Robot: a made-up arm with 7 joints. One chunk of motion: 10 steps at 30 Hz.
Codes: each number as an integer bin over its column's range. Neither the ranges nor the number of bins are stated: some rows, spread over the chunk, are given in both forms.
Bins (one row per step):
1: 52 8 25 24 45 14
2: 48 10 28 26 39 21
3: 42 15 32 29 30 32
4: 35 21 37 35 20 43
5: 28 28 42 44 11 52
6: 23 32 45 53 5 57
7: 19 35 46 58 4 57
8: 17 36 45 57 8 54
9: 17 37 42 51 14 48
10: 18 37 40 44 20 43
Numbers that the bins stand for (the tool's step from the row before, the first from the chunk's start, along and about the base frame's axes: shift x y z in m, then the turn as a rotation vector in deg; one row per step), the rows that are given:
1: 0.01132 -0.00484 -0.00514 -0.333 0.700 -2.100
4: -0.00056 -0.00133 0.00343 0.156 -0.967 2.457
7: -0.01173 0.00244 0.00986 1.178 -2.033 4.657
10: -0.01243 0.00298 0.00557 0.556 -0.967 2.457
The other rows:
2: 0.00852 -0.00430 -0.00300 -0.244 0.300 -1.000
3: 0.00433 -0.00295 -0.00014 -0.111 -0.300 0.729
5: -0.00544 0.00056 0.00700 0.556 -1.567 3.871
6: -0.00894 0.00163 0.00914 0.956 -1.967 4.657
8: -0.01313 0.00271 0.00914 1.133 -1.767 4.186
9: -0.01313 0.00298 0.00700 0.867 -1.367 3.243

